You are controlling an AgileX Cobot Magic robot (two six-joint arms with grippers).
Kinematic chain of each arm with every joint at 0, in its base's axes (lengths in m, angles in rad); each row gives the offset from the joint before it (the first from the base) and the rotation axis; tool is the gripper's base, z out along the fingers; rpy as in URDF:
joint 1: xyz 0 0 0.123 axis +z
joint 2: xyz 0 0 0 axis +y
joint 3: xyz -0.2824 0 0.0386 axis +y
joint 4: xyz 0.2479 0 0.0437 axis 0.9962 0 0.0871
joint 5: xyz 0 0 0 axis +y
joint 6: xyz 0.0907 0 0.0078 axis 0.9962 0 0.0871
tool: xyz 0 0 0 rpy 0 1.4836 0
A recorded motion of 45 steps. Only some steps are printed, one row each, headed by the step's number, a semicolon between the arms.
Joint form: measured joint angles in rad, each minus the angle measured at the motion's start. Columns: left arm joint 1, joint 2, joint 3, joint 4, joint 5, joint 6; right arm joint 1, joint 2, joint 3, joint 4, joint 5, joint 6.
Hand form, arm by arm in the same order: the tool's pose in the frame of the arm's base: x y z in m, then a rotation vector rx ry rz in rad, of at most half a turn. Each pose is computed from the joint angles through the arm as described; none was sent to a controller.
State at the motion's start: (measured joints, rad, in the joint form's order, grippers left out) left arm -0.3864 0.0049 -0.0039 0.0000 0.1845 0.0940; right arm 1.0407 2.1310 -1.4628 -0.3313 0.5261 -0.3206
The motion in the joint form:
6: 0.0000 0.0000 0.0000 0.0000 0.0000 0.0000; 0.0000 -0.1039 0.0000 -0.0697 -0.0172 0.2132
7: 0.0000 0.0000 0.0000 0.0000 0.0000 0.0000; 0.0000 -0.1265 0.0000 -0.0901 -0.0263 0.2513
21: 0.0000 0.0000 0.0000 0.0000 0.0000 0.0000; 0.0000 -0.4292 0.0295 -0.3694 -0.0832 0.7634
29: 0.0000 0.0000 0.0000 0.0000 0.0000 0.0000; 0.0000 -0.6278 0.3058 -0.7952 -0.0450 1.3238
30: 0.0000 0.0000 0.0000 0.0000 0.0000 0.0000; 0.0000 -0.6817 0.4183 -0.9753 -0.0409 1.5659
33: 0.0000 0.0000 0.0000 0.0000 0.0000 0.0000; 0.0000 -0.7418 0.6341 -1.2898 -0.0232 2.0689
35: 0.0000 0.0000 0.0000 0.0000 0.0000 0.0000; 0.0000 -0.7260 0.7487 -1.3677 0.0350 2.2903
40: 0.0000 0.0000 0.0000 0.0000 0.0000 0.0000; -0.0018 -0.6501 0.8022 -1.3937 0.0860 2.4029
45: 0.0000 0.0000 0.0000 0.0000 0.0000 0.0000; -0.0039 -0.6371 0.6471 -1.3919 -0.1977 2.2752
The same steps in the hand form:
6: 0.0522 -0.0212 0.1974 0.3982 1.6258 -0.2210; 0.2393 0.3740 0.1910 -1.6479 1.8764 -0.0018
7: 0.0522 -0.0212 0.1974 0.3982 1.6258 -0.2210; 0.2393 0.3730 0.2017 -1.6031 1.8695 0.0125
21: 0.0522 -0.0212 0.1974 0.3982 1.6258 -0.2210; 0.2246 0.3334 0.3301 -1.0786 1.7836 0.2140
29: 0.0522 -0.0212 0.1974 0.3982 1.6258 -0.2210; 0.2052 0.2747 0.3261 -0.8290 1.8287 0.1751
30: 0.0522 -0.0212 0.1974 0.3982 1.6258 -0.2210; 0.1983 0.2571 0.3148 -0.7471 1.8317 0.1851
33: 0.0522 -0.0212 0.1974 0.3982 1.6258 -0.2210; 0.1856 0.2298 0.2786 -0.5811 1.8791 0.2549
35: 0.0522 -0.0212 0.1974 0.3982 1.6258 -0.2210; 0.1817 0.2149 0.2450 -0.4661 1.9627 0.2361
40: 0.0522 -0.0212 0.1974 0.3982 1.6258 -0.2210; 0.1840 0.2106 0.2124 -0.4122 2.0367 0.1644
45: 0.0522 -0.0212 0.1974 0.3982 1.6258 -0.2210; 0.1835 0.2531 0.2418 -0.6517 2.0039 0.4232

